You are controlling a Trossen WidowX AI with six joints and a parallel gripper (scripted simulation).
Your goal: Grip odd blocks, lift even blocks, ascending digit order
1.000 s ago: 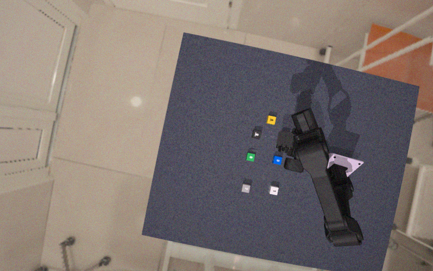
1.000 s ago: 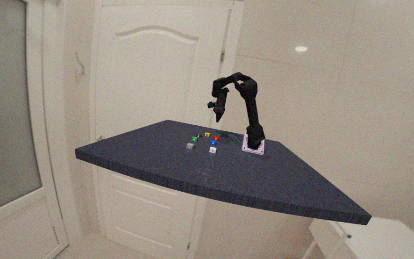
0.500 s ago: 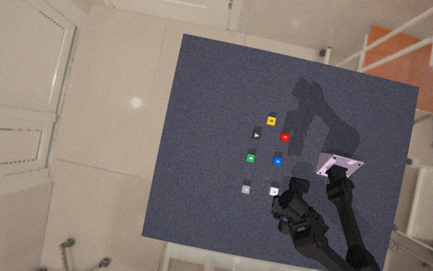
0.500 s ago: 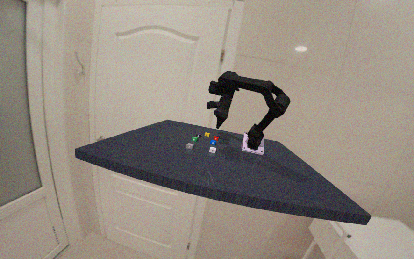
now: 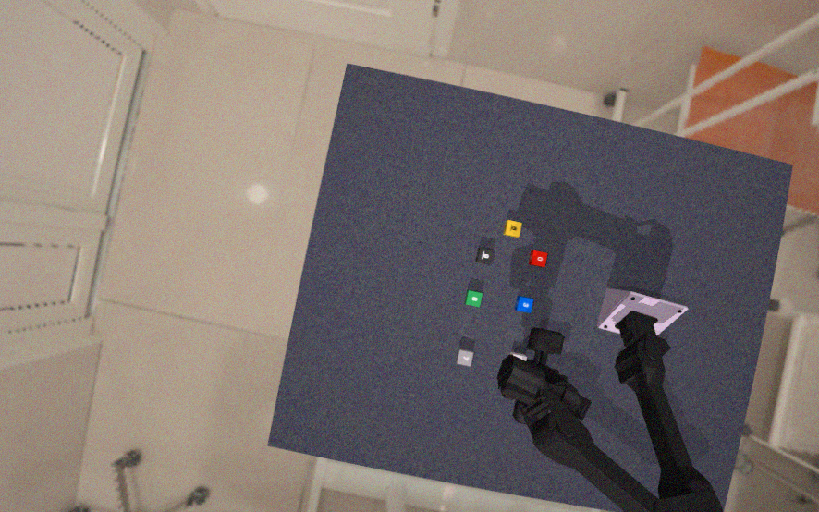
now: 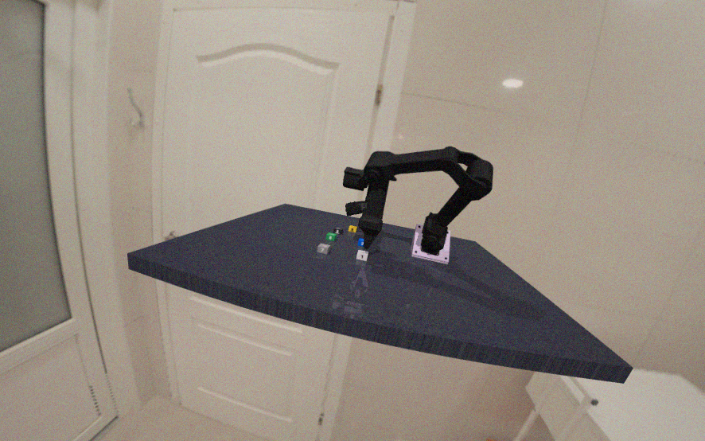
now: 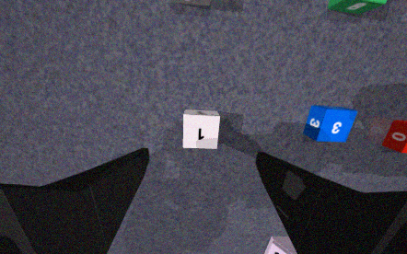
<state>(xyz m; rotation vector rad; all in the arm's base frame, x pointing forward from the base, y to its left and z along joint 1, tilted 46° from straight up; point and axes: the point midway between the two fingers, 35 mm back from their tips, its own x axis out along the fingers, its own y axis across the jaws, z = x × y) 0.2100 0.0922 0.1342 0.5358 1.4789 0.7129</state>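
My gripper tip is 1 cm short of the white block and 4 cm above it. Round my gripper tip: blue block 3 cm ahead, 13 cm to the right, 4 cm below; green block 15 cm ahead, 10 cm to the right, 4 cm below; grey block 13 cm ahead, 3 cm to the left, 4 cm below.
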